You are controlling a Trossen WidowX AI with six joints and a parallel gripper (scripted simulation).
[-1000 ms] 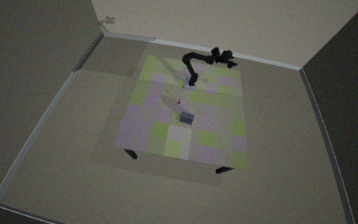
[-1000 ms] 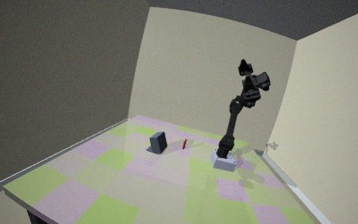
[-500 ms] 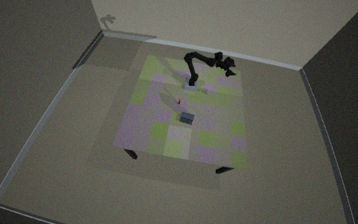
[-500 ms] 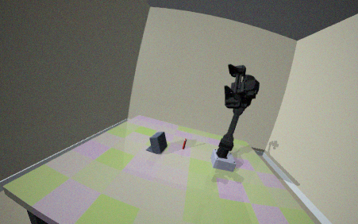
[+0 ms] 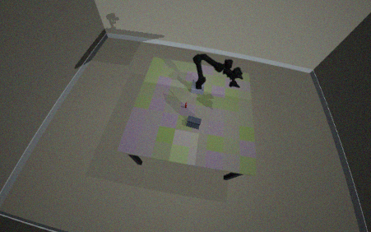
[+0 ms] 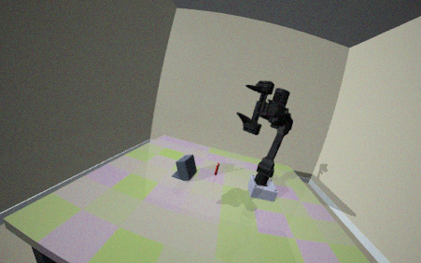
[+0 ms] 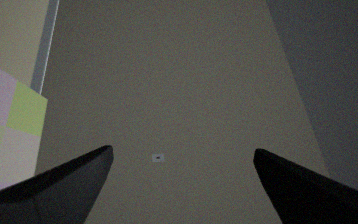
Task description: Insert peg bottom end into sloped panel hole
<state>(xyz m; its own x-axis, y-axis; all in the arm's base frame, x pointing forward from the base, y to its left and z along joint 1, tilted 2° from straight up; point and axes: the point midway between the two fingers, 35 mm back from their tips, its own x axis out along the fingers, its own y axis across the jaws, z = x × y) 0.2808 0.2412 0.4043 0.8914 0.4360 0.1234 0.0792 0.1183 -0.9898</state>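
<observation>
Now: the red square peg 7 cm behind my gripper tip, 42 cm to the right of it and 42 cm below it. The rest, counted from my gripper tip: dark sloped panel 12 cm ahead, 34 cm to the right, 42 cm below.
</observation>
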